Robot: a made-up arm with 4 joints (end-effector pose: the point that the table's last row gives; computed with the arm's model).
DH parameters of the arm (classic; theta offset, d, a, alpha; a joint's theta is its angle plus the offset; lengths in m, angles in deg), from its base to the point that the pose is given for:
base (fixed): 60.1 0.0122 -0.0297 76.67
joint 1: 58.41 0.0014 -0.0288 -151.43
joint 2: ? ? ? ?
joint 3: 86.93 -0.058 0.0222 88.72
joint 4: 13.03 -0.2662 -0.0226 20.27
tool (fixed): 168.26 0.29 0 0
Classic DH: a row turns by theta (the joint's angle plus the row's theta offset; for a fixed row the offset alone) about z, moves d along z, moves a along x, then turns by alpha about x.
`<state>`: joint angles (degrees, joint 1 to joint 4).
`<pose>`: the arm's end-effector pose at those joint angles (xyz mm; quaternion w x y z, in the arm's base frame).
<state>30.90 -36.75 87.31 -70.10</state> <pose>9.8 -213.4 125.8 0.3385 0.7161 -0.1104 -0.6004</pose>
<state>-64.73 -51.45 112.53 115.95</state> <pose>57.8 -89.1 15.4 0.3575 -0.7469 -0.3539 0.4348</pose>
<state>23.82 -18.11 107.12 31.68</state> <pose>21.0 8.7 140.5 0.5126 0.0068 -0.8081 -0.2903</pose>
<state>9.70 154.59 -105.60 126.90</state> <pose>97.2 125.7 -164.3 0.7760 -0.0350 0.6274 -0.0546</pose>
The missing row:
joint 2: -48.12 -0.0582 0.1327 97.07
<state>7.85 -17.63 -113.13 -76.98</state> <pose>5.6 -17.8 82.4 0.5483 -0.4577 0.6989 0.0382</pose>
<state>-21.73 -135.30 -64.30 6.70</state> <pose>-39.9 -280.5 4.9 0.5148 0.7491 -0.0104 0.4168</pose>
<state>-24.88 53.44 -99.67 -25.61</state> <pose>44.7 106.3 -91.0 0.2505 -0.5158 0.7507 -0.3282</pose>
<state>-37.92 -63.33 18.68 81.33</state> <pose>-73.9 -62.8 132.6 0.8204 0.0744 -0.4163 0.3849</pose>
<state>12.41 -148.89 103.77 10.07</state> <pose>20.1 -206.3 -85.9 0.1352 0.5987 -0.0389 -0.7885</pose>
